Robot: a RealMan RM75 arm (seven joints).
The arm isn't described. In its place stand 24 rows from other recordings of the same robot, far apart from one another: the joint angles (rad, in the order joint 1, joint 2, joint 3, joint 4, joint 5, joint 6, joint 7), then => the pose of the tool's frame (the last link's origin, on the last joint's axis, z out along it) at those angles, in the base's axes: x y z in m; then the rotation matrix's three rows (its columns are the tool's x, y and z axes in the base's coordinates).
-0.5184 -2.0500 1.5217 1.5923 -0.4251 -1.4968 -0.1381 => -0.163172, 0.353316, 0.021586; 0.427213, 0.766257, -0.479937; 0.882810, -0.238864, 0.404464; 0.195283, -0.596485, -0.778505
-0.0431 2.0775 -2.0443 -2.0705 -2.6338 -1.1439 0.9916 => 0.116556, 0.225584, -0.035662; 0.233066, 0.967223, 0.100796; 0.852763, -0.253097, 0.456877; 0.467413, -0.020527, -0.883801
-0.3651 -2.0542 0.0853 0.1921 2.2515 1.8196 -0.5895 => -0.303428, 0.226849, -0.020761; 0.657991, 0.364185, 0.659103; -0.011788, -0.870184, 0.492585; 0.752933, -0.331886, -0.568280
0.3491 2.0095 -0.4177 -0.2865 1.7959 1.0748 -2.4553 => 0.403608, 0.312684, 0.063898; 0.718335, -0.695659, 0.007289; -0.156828, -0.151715, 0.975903; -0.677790, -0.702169, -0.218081
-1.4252 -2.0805 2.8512 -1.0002 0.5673 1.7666 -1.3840 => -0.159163, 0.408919, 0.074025; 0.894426, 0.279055, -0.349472; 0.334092, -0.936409, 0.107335; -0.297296, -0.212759, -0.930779
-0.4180 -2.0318 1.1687 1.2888 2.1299 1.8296 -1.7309 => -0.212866, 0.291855, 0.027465; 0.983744, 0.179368, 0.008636; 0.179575, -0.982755, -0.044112; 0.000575, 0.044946, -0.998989
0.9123 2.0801 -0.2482 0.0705 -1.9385 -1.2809 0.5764 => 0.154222, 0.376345, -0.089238; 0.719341, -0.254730, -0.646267; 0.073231, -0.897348, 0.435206; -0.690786, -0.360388, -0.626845
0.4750 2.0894 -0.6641 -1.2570 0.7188 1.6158 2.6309 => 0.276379, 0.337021, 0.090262; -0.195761, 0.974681, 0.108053; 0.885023, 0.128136, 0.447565; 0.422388, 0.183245, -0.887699
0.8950 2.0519 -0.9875 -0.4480 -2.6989 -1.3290 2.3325 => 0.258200, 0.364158, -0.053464; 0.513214, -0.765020, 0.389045; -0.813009, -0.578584, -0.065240; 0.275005, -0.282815, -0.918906
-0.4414 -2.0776 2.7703 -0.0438 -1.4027 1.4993 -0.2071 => -0.335246, 0.310111, 0.042128; 0.718663, 0.642898, 0.264965; -0.292502, -0.066197, 0.953971; 0.630846, -0.763086, 0.140476
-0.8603 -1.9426 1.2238 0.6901 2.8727 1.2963 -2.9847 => -0.271168, 0.414372, 0.032137; 0.237380, 0.666748, -0.706468; 0.971415, -0.164242, 0.171397; -0.001753, -0.726961, -0.686677
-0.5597 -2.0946 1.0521 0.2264 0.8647 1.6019 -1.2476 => -0.215873, 0.339869, -0.000721; 0.108612, 0.633524, 0.766062; 0.208743, -0.767974, 0.605509; 0.971921, 0.094145, -0.215655
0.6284 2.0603 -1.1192 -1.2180 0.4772 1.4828 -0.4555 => 0.223772, 0.381571, 0.038940; 0.512730, -0.747903, 0.421603; -0.856926, -0.415621, 0.304855; -0.052775, -0.517591, -0.853999
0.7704 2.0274 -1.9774 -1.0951 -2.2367 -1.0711 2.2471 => 0.128057, 0.341167, -0.116593; 0.952119, 0.011969, 0.305493; -0.033590, -0.989089, 0.143439; 0.303876, -0.146832, -0.941329
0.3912 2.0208 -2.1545 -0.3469 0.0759 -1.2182 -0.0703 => 0.263505, 0.308882, -0.056177; 0.842350, -0.126123, -0.523965; 0.364809, -0.582184, 0.726620; -0.396687, -0.803215, -0.444392
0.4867 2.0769 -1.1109 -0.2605 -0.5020 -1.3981 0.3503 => 0.266770, 0.358559, 0.038587; 0.633493, -0.568232, -0.525166; 0.388534, -0.353341, 0.850994; -0.669125, -0.743144, -0.003062
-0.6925 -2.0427 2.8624 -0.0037 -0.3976 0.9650 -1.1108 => -0.296877, 0.342213, -0.090064; 0.670846, 0.724226, 0.159572; 0.557309, -0.634287, 0.535804; 0.489258, -0.270511, -0.829126
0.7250 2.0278 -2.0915 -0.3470 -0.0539 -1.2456 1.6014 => 0.143704, 0.371829, -0.060043; 0.073042, -0.656771, -0.750544; -0.658490, -0.596959, 0.458291; -0.749037, 0.460751, -0.476080
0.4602 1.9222 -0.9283 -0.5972 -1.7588 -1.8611 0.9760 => 0.262850, 0.286696, 0.038861; 0.838702, 0.008296, -0.544527; 0.064000, -0.994457, 0.083425; -0.540816, -0.104819, -0.834584
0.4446 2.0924 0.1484 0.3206 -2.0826 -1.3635 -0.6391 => 0.245577, 0.274686, -0.094711; 0.842696, 0.053079, -0.535766; 0.510845, -0.393052, 0.764557; -0.170002, -0.917983, -0.358338
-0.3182 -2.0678 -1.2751 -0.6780 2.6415 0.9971 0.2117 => -0.251766, 0.366010, 0.024473; 0.774708, 0.562069, 0.289666; -0.308150, -0.064425, 0.949154; 0.552152, -0.824577, 0.123291
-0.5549 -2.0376 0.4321 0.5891 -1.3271 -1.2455 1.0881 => -0.299755, 0.383881, 0.064897; 0.019285, 0.956611, 0.290729; 0.549780, -0.253021, 0.796067; 0.835087, 0.144485, -0.530805
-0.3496 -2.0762 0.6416 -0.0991 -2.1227 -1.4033 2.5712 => -0.349950, 0.263121, -0.027366; 0.448356, 0.870926, 0.201159; 0.087416, -0.266690, 0.959810; 0.889571, -0.412752, -0.195705
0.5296 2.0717 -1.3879 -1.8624 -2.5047 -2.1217 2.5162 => 0.133287, 0.272627, 0.052939; 0.794418, -0.364560, 0.485794; -0.438921, -0.897433, 0.044295; 0.419819, -0.248414, -0.872951
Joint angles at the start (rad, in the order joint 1, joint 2, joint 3, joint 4, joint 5, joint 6, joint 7):
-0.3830, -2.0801, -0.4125, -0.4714, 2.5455, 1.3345, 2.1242
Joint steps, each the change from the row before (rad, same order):
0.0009, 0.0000, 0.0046, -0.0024, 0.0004, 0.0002, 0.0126
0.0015, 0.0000, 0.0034, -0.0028, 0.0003, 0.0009, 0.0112
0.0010, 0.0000, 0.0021, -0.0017, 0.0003, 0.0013, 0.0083
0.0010, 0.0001, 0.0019, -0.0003, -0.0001, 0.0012, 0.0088
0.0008, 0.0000, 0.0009, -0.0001, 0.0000, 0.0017, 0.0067
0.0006, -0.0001, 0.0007, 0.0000, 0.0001, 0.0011, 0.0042
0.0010, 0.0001, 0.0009, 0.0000, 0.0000, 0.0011, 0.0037
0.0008, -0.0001, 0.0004, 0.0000, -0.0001, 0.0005, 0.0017
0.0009, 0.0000, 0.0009, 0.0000, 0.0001, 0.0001, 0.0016
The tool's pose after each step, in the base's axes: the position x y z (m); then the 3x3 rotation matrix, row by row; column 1 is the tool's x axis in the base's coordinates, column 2 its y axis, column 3 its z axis. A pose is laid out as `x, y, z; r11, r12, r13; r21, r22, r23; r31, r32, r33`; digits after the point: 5 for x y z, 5 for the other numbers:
-0.20673, 0.25241, -0.10881; -0.04511, -0.73078, 0.68112; -0.50033, 0.60666, 0.61776; -0.86466, -0.31292, -0.39300
-0.20623, 0.25131, -0.10928; -0.05245, -0.72846, 0.68307; -0.49604, 0.61267, 0.61529; -0.86672, -0.30656, -0.39348
-0.20588, 0.25058, -0.10950; -0.05774, -0.72651, 0.68473; -0.49229, 0.61741, 0.61356; -0.86852, -0.30166, -0.39330
-0.20596, 0.25000, -0.10961; -0.06398, -0.72544, 0.68531; -0.48774, 0.62184, 0.61272; -0.87064, -0.29505, -0.39361
-0.20597, 0.24960, -0.10955; -0.06820, -0.72429, 0.68611; -0.48365, 0.62550, 0.61223; -0.87260, -0.29008, -0.39296
-0.20598, 0.24929, -0.10957; -0.07087, -0.72354, 0.68664; -0.48121, 0.62777, 0.61183; -0.87373, -0.28706, -0.39267
-0.20615, 0.24889, -0.10954; -0.07318, -0.72311, 0.68684; -0.47915, 0.62949, 0.61168; -0.87468, -0.28434, -0.39255
-0.20627, 0.24863, -0.10957; -0.07389, -0.72314, 0.68674; -0.47823, 0.62997, 0.61191; -0.87512, -0.28321, -0.39237
-0.20647, 0.24827, -0.10969; -0.07511, -0.72329, 0.68644; -0.47790, 0.63029, 0.61184; -0.87520, -0.28210, -0.39300

